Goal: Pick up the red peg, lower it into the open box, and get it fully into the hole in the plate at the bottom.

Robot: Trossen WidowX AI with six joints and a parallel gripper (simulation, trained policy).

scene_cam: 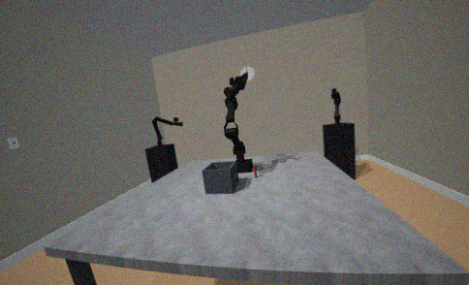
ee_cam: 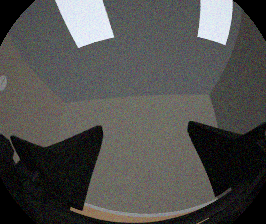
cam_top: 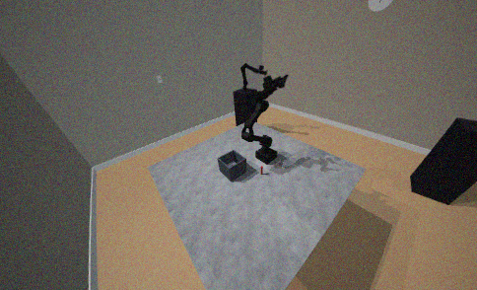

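Right now my gripper tip is 650 mm above the red peg, 170 mm short of it and 30 mm to the left of it.
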